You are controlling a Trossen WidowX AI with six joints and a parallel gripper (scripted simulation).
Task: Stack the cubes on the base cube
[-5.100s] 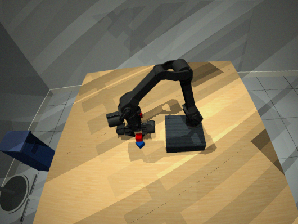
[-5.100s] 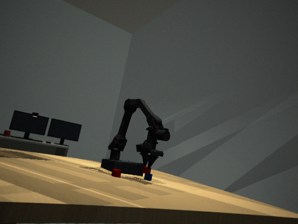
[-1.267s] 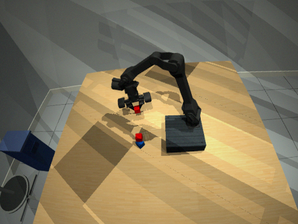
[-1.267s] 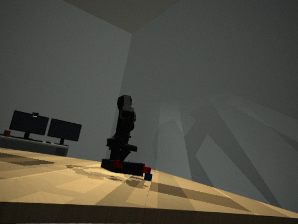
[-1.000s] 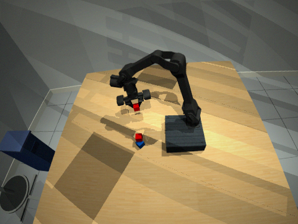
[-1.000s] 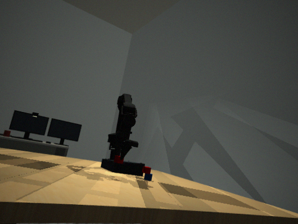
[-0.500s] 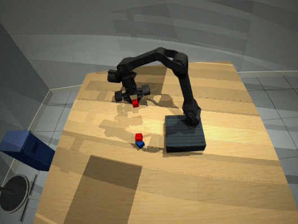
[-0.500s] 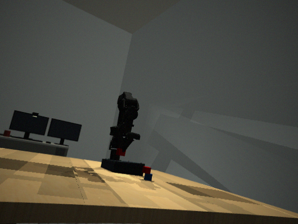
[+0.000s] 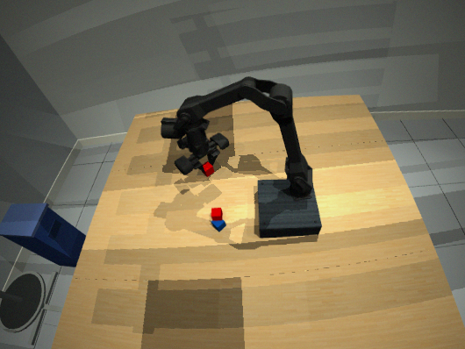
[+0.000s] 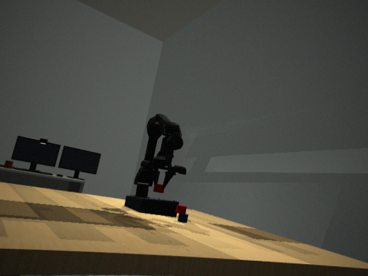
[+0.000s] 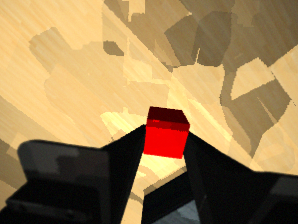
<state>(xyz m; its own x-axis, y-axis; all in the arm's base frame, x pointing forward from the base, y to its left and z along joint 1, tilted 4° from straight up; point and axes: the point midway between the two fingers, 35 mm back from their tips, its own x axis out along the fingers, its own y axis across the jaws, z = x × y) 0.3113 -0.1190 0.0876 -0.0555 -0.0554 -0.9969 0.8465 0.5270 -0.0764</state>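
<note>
My gripper tip is 16 cm to the right of the blue cube, 11 cm above it and 1 cm past it.
</note>
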